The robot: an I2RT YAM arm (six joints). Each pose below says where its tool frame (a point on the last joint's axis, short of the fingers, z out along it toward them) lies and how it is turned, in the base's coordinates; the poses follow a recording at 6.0 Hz.
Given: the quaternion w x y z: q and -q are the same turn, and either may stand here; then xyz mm.
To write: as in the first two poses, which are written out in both.
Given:
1: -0.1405, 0.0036, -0.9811, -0.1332, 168, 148, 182
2: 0.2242, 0.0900, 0.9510, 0.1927, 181, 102, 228
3: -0.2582, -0.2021, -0.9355, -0.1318, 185, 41, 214
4: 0.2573, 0.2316, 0.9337, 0.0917, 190, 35, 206
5: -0.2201, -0.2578, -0.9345, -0.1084, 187, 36, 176
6: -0.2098, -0.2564, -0.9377, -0.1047, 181, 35, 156
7: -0.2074, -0.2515, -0.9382, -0.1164, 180, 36, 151
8: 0.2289, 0.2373, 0.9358, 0.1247, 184, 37, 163
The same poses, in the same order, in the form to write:
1: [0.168, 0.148, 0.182], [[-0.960, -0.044, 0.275], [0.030, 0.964, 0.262], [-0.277, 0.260, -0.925]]
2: [0.181, 0.102, 0.228], [[-0.883, 0.085, 0.461], [0.258, 0.910, 0.326], [-0.392, 0.407, -0.825]]
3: [0.185, 0.041, 0.214], [[-0.785, 0.310, 0.536], [0.446, 0.884, 0.142], [-0.430, 0.351, -0.832]]
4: [0.190, 0.035, 0.206], [[-0.760, 0.385, 0.523], [0.480, 0.876, 0.052], [-0.438, 0.290, -0.851]]
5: [0.187, 0.036, 0.176], [[-0.770, 0.434, 0.467], [0.530, 0.844, 0.089], [-0.355, 0.316, -0.880]]
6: [0.181, 0.035, 0.156], [[-0.780, 0.437, 0.447], [0.525, 0.847, 0.089], [-0.340, 0.304, -0.890]]
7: [0.180, 0.036, 0.151], [[-0.787, 0.424, 0.448], [0.520, 0.846, 0.114], [-0.331, 0.323, -0.887]]
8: [0.184, 0.037, 0.163], [[-0.783, 0.387, 0.488], [0.501, 0.856, 0.125], [-0.369, 0.342, -0.864]]
